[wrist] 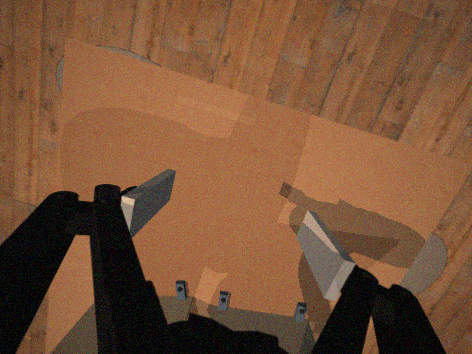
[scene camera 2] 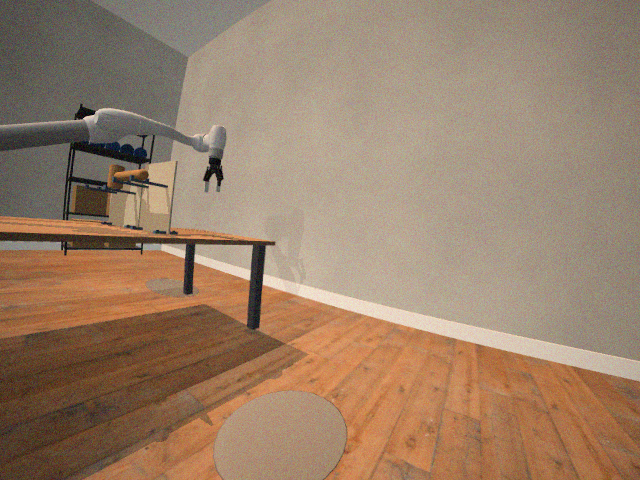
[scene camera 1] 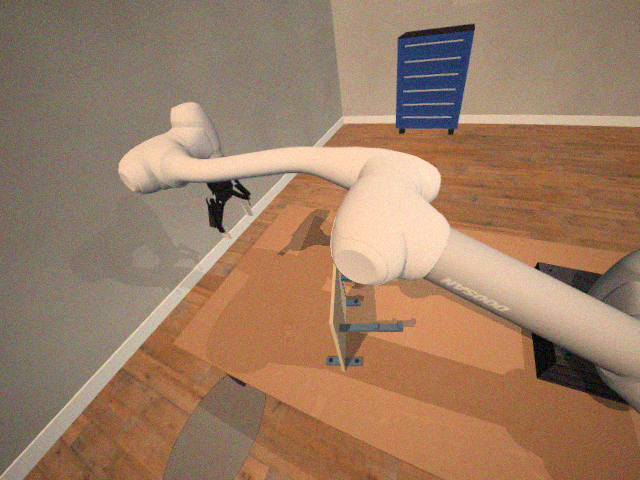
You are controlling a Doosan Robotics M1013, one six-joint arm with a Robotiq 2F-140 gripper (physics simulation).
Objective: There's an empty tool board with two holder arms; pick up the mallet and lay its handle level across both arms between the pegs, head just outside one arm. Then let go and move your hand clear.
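Frame: origin at the arm's base, x left, y up, z ahead, level; metres.
Seen in the pictures: gripper, fingertip midpoint: (wrist: 238,204) (scene camera 2: 211,192) (scene camera 1: 239,225).
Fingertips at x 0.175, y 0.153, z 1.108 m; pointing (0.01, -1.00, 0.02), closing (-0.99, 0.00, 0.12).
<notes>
Offsets run from my fingertips to a thing's middle. "*": to the spot under its first point. Level surfaces: height alone.
An orange mallet @(* dx -0.192, dy -0.033, dz -0.543 m) (scene camera 2: 115,177) shows in scene camera 2 with its head at the left and its handle roughly level at the height of the blue holder arms. Which arms bear it is hard to tell; in scene camera 1 it is hidden behind the robot arm. A pale upright tool board (scene camera 1: 336,310) (scene camera 2: 160,201) stands on the table @(dy -0.258 m) (scene camera 1: 268,320) (scene camera 2: 222,238). A blue holder arm (scene camera 1: 369,327) sticks out from it, with no mallet seen on that arm. My gripper (scene camera 1: 238,224) (scene camera 2: 212,190) (wrist: 238,204) is open and empty, high above the table and behind the boards, on the wall side, apart from the mallet.
A second pale board @(dx +0.062, dy -0.110, dz -0.510 m) (scene camera 2: 119,209) stands beside the first. Blue board feet @(* dx +0.005, dy -0.242, dz -0.378 m) (wrist: 181,290) show low in the wrist view. The black robot base (scene camera 1: 568,276) is at the right. A black shelf rack (scene camera 2: 67,191) and a blue drawer cabinet (scene camera 1: 431,81) stand away from the table.
</notes>
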